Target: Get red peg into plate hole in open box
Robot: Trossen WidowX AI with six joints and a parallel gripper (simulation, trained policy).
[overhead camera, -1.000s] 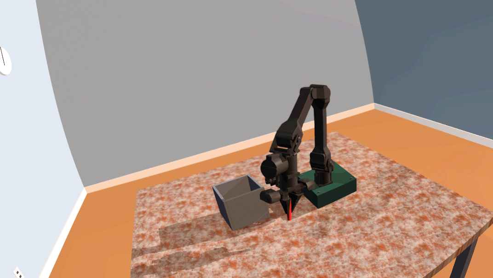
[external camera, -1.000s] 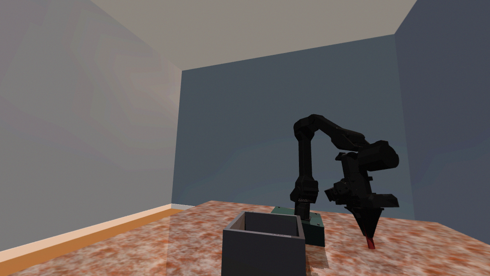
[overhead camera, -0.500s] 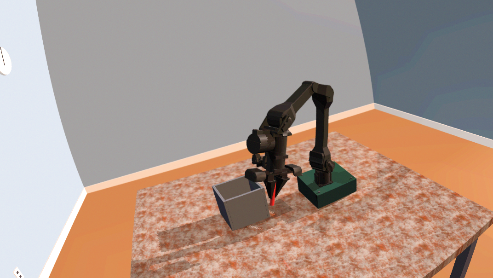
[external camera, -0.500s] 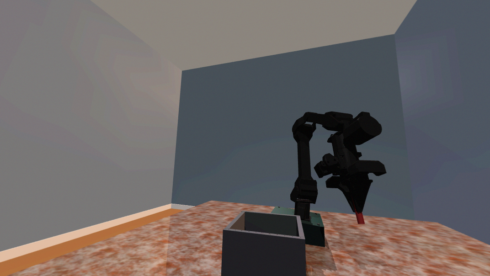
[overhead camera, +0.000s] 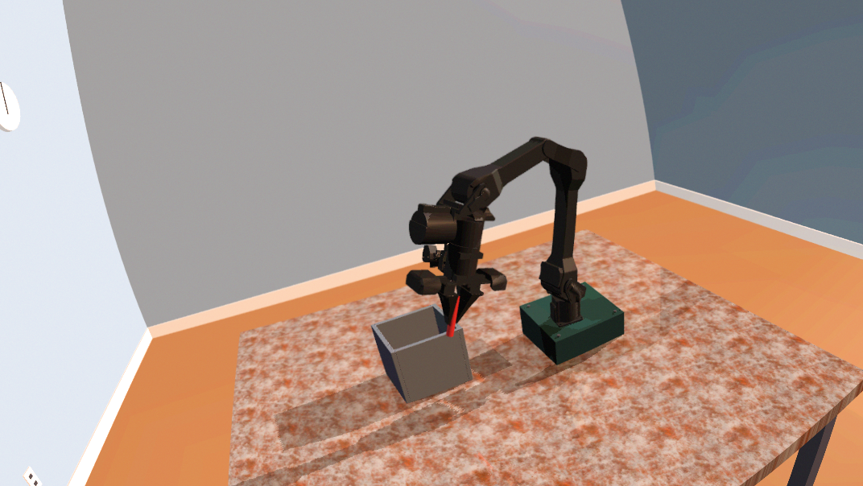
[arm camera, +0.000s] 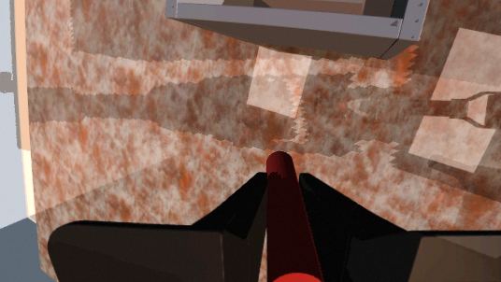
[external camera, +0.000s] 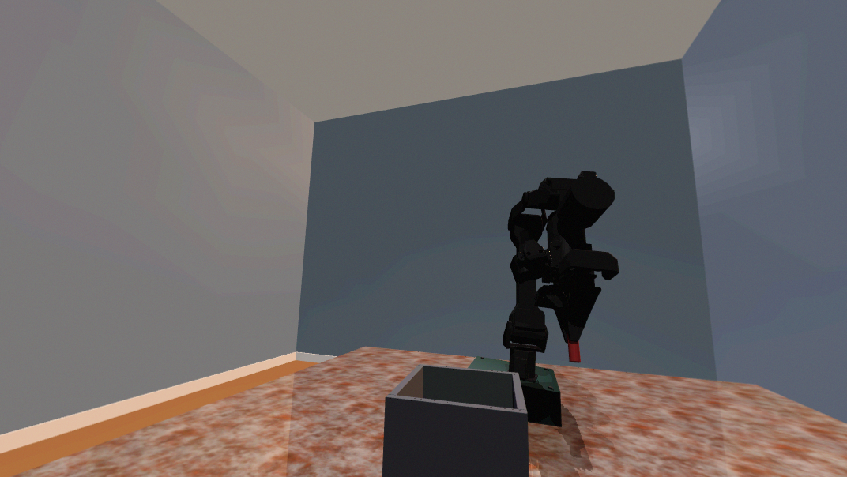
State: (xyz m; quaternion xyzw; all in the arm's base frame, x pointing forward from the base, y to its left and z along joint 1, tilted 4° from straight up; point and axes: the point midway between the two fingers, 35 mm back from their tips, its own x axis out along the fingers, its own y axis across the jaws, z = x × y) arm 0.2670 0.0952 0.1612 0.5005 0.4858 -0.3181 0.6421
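Now: gripper tip 150 mm above the plate, 140 mm to the left of it and 60 mm short of it. From my gripper tip the other things lie so: red peg: 10 mm behind, 10 mm above.
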